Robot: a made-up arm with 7 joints.
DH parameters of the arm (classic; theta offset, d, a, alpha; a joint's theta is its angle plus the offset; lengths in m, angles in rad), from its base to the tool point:
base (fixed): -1.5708 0.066 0 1.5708
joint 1: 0 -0.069 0.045 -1.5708
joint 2: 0 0.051 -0.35 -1.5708
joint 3: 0.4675 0 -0.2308 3.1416
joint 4: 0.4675 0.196 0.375 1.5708
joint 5: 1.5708 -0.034 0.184 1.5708
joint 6: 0 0.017 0.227 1.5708
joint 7: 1.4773 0 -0.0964 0
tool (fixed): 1.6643 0.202 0 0
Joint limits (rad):
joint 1: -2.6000..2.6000
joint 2: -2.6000..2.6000
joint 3: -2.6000..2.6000
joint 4: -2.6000..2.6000
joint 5: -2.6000..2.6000
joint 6: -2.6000..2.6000
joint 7: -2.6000..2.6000
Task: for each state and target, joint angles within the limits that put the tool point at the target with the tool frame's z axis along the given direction. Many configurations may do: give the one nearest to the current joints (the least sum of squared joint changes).
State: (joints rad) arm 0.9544 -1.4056 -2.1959 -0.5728 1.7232 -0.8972 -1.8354
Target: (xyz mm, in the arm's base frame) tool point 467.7 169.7 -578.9 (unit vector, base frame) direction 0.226 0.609 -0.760
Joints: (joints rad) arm 1.1608 -0.7566 -1.7474 0.4521 2.1727 -1.0145 -1.8906
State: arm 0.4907 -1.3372 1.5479 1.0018 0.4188 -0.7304 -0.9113
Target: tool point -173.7 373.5 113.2 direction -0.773 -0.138 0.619
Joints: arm 0.4945 -1.3160 1.9073 0.9972 0.6104 -0.2555 -0.9844
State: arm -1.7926 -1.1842 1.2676 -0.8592 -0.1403 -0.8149 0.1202
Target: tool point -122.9 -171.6 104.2 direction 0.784 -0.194 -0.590
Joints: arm -1.9219 -0.6326 0.8585 -0.2105 -0.3837 -1.4471 0.2112
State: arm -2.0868 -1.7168 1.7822 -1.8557 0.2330 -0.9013 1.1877
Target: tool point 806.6 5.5 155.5 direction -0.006 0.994 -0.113
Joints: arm -2.3444 -2.0603 1.6563 -1.7426 0.2651 -0.7920 1.1872
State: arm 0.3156 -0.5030 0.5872 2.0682 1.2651 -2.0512 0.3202
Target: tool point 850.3 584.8 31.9 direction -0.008 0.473 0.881
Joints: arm 0.9698 -1.1598 -0.0073 2.1891 0.9691 -2.3116 0.2852
